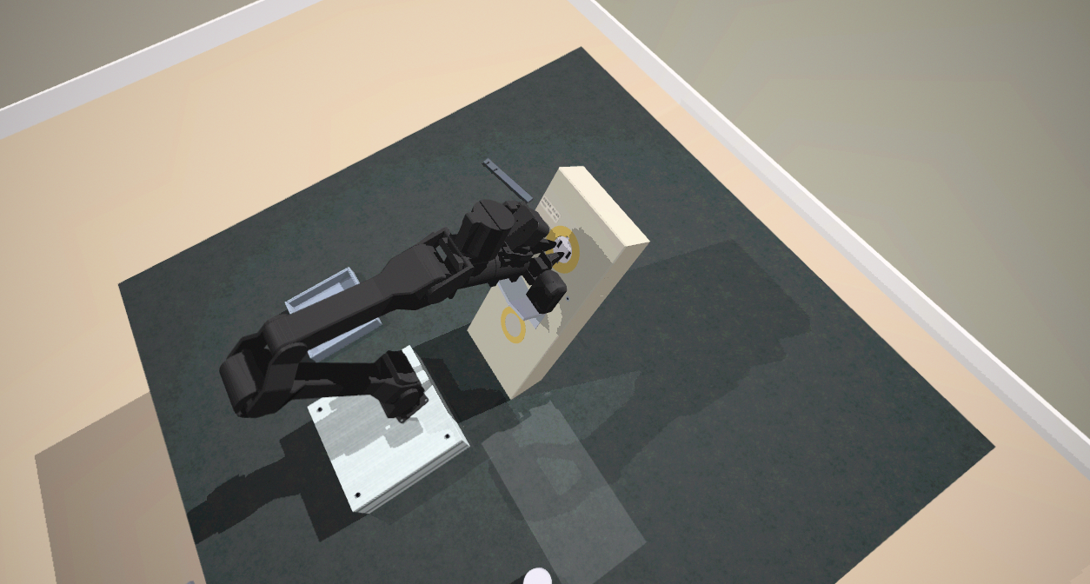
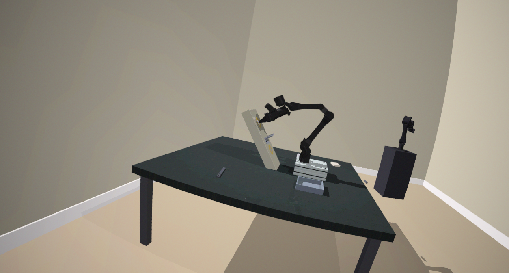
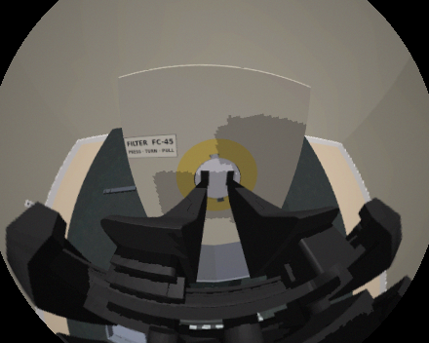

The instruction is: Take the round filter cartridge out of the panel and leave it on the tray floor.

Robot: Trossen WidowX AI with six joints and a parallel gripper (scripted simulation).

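My gripper tip is 20 mm short of the round filter cartridge and 10 mm above it. Also, from my gripper tip: grey bracket (80 mm behind, 10 mm to the left, 100 mm below).
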